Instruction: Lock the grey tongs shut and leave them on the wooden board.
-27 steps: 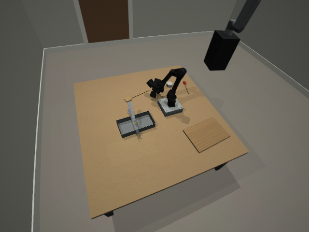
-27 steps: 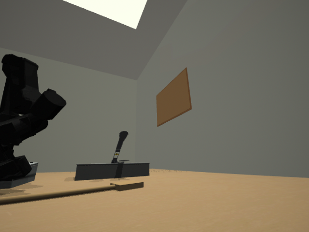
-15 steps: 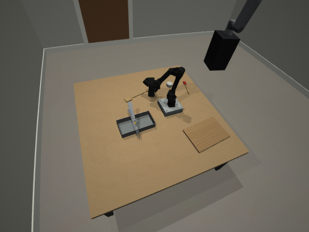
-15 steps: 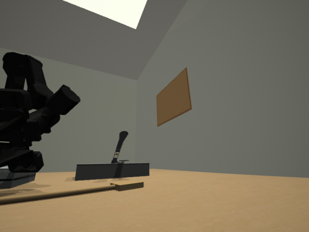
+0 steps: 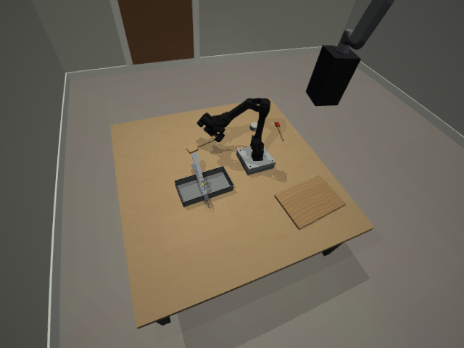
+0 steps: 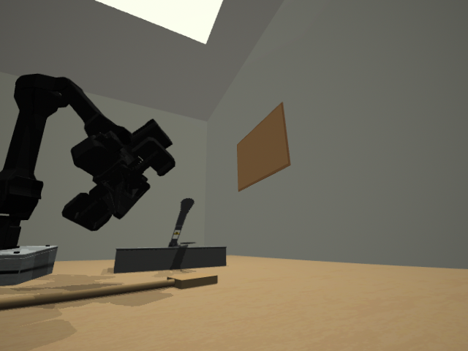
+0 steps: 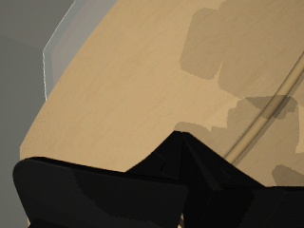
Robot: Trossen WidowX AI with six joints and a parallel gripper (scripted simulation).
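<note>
Now: the roasting tin 60 mm ahead of my gripper tip, 390 mm to the left of it and 70 mm below it. Also, from my gripper tip: small white cylinder 370 mm behind, 110 mm to the right, 80 mm below; then wooden board 550 mm behind, 560 mm to the left, 90 mm below; then red-tipped brush 560 mm behind, 80 mm to the right, 90 mm below.
</note>
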